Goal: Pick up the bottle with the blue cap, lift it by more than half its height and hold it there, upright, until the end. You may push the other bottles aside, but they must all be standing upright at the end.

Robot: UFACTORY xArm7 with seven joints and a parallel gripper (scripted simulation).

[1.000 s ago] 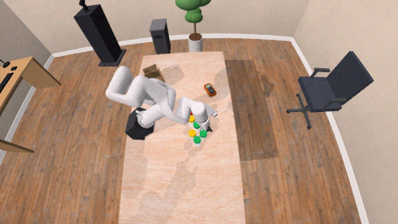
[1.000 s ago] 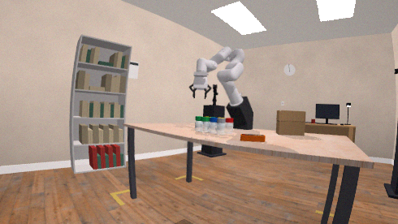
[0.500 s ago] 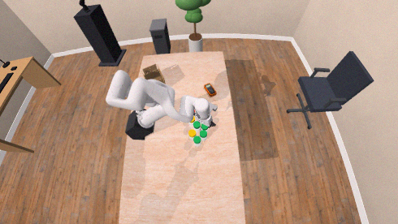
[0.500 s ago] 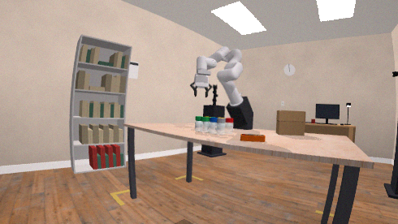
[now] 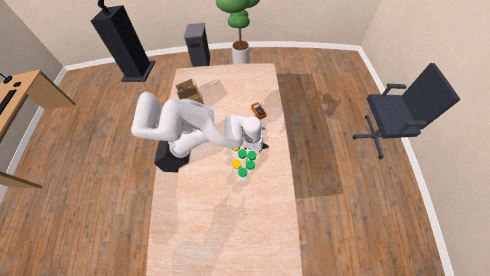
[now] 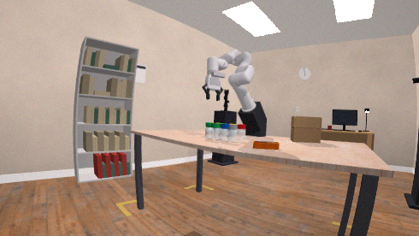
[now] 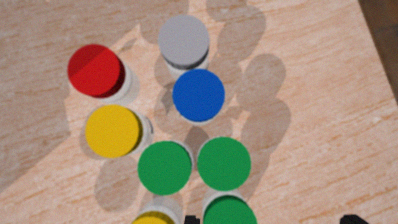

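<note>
The blue-capped bottle lies 2 cm behind my hand, 10 cm to the left of it and 22 cm below it. Round my hand: red-capped bottle (12 cm behind, 15 cm to the left, 22 cm below); grey-capped bottle (3 cm behind, 16 cm to the left, 22 cm below).
</note>
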